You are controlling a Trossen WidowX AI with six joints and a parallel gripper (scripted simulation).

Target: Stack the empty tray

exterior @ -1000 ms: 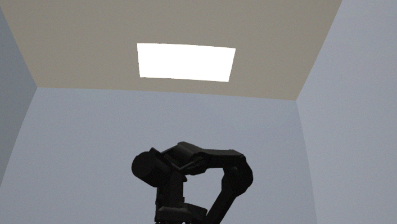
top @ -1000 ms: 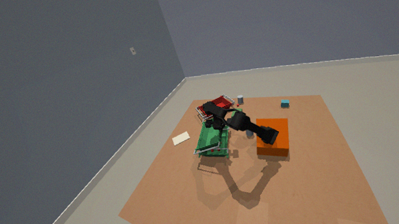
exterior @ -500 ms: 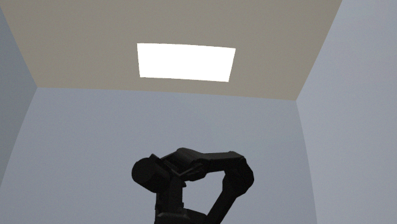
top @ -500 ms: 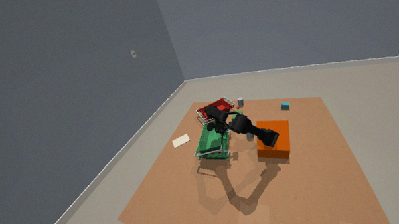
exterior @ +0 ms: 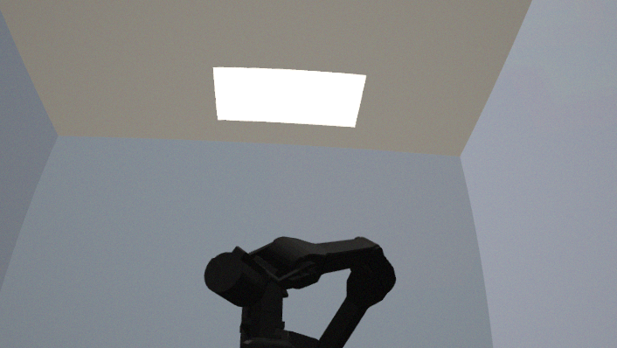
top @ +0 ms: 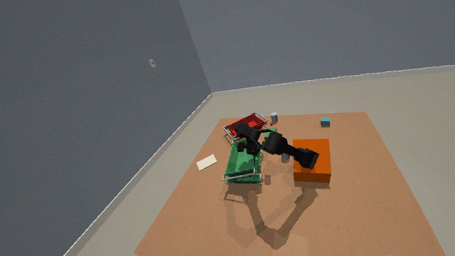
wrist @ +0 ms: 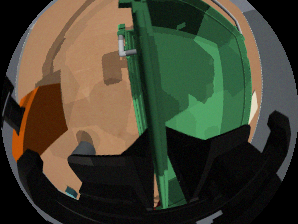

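Now: gripper tip 8 cm short of the green tray, 2 cm to the right of it and 1 cm below it. Also, from my gripper tip: white card: 41 cm ahead, 2 cm to the left, 11 cm below; then green block: 2 cm behind, 34 cm to the right, 10 cm below; then cube: 41 cm behind, 52 cm to the right, 9 cm below.
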